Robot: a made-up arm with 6 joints. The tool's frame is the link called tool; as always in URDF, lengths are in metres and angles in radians.
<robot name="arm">
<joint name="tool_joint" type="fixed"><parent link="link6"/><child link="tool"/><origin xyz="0 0 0"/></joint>
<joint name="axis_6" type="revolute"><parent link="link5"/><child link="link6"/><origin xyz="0 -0.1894 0"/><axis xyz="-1 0 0"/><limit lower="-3.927" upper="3.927" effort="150" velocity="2"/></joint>
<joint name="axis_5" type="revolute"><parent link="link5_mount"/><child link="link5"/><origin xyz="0.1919 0 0"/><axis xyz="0 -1 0"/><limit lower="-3.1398" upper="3.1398" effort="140" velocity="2"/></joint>
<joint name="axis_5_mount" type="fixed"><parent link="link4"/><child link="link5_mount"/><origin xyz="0.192 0 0"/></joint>
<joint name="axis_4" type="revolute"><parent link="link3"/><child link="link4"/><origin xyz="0 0 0"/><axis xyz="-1 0 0"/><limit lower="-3.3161" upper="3.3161" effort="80" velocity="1.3"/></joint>
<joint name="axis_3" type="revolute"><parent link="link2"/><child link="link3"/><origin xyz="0 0 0.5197"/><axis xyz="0 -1 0"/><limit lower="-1.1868" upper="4.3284" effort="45" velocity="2.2"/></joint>
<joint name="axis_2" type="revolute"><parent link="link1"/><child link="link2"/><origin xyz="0 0 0"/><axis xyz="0 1 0"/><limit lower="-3.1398" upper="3.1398" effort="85" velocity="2.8"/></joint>
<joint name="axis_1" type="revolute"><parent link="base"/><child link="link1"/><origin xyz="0 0 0.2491"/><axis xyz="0 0 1"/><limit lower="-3.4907" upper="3.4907" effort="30" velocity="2.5"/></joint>
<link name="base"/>
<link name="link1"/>
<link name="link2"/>
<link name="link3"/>
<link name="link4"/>
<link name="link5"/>
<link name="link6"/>
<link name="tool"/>
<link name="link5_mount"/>
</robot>
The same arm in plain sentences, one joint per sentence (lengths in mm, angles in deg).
The arm has six revolute joints in a row. What follows holds with every joint at zero, and every direction is one of the base frame's.
The first joint lies 249.1 mm along +z from the base frame's origin and turns about +z, from -200 to 200 deg.
The second joint lies at the same point as the first joint and turns about +y, from -179.9 to 179.9 deg.
The third joint lies 519.7 mm along +z from the second joint and turns about -y, from -68 to 248 deg.
The fourth joint lies at the same point as the third joint and turns about -x, from -190 to 190 deg.
The fifth joint lies 383.9 mm along +x from the fourth joint and turns about -y, from -179.9 to 179.9 deg.
The sixth joint lies 189.4 mm along -y from the fifth joint and turns about -x, from -225 to 225 deg.
The tool frame, which is the frame that the pose is given for, lies at the same point as the sixth joint; its axes are parallel to the base frame's.

